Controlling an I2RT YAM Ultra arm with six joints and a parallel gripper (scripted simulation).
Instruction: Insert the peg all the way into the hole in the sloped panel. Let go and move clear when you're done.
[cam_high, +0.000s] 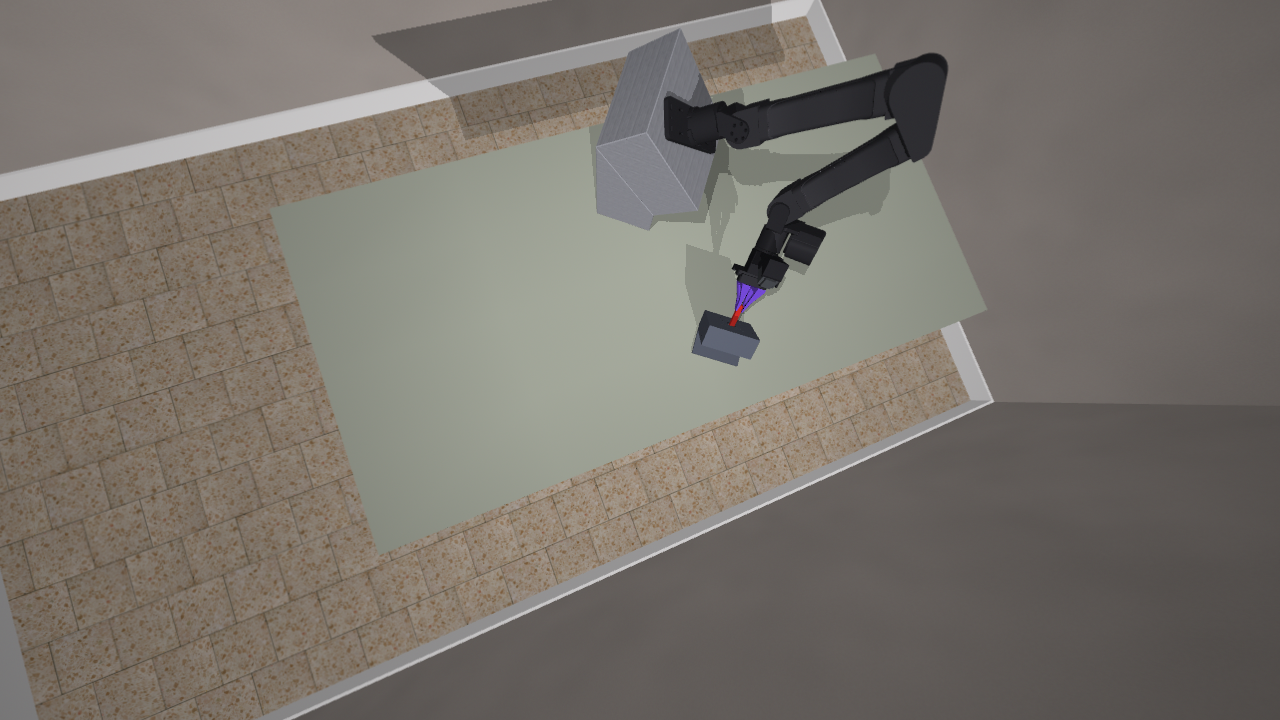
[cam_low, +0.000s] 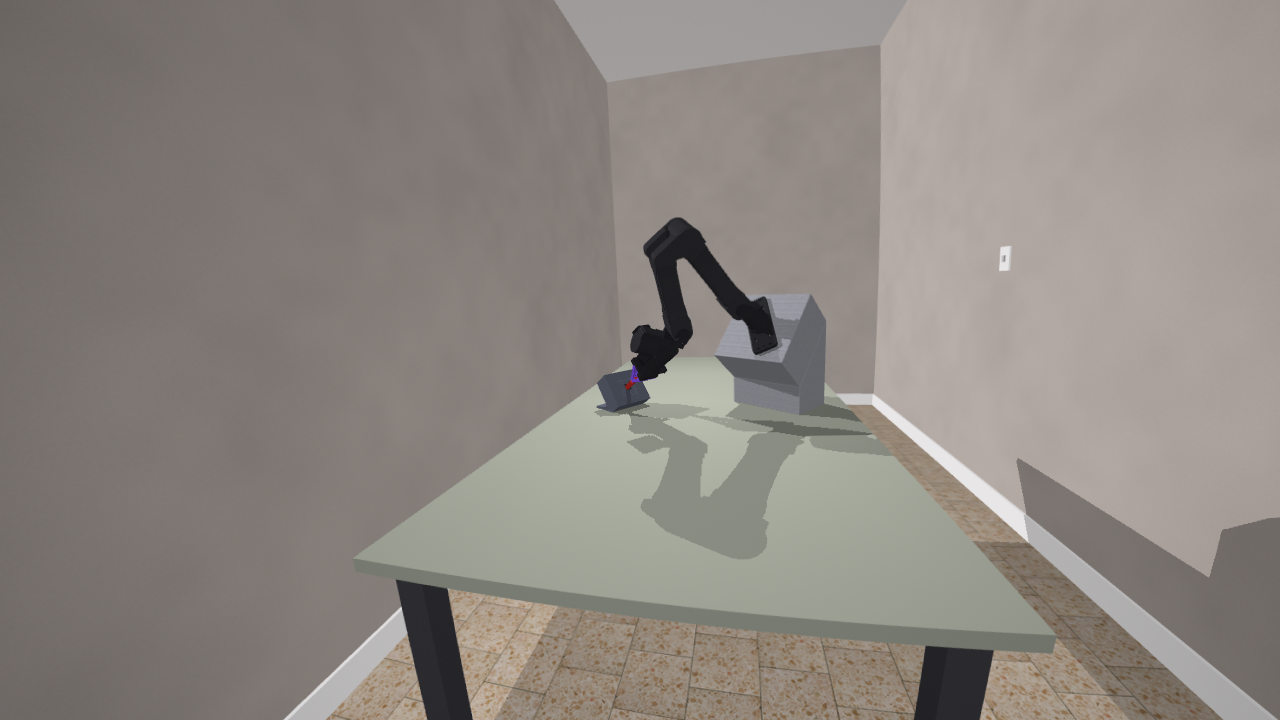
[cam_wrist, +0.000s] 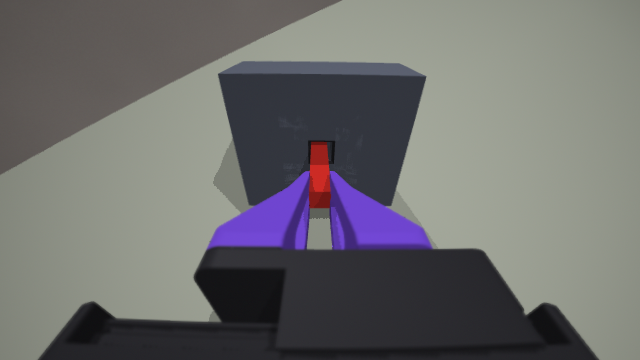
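The red peg lies 20 mm below my hand, 20 mm ahead of it and 10 mm to the right of it.
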